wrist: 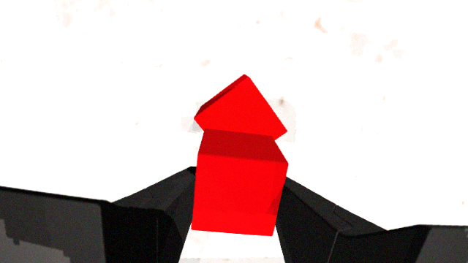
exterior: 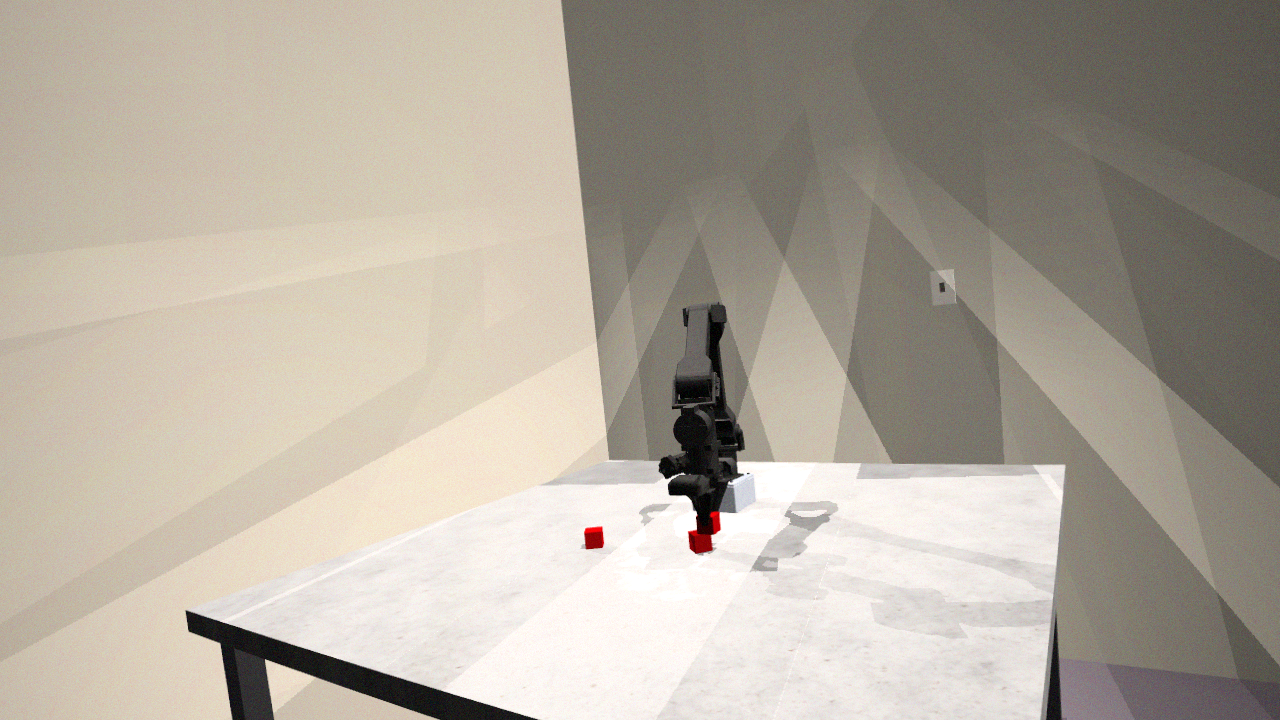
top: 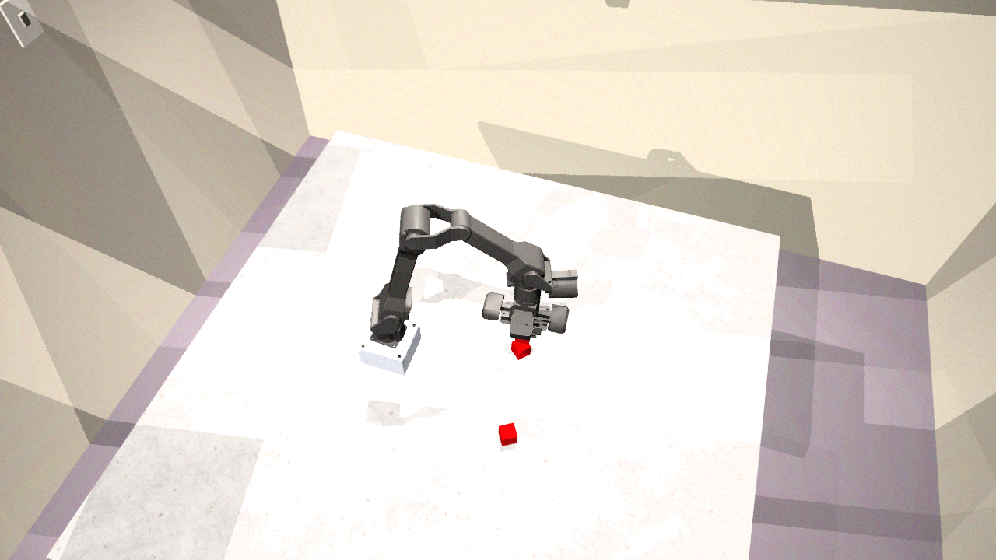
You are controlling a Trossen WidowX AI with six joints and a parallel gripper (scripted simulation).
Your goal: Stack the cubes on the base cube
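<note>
The red cube is right at my gripper tip.
</note>
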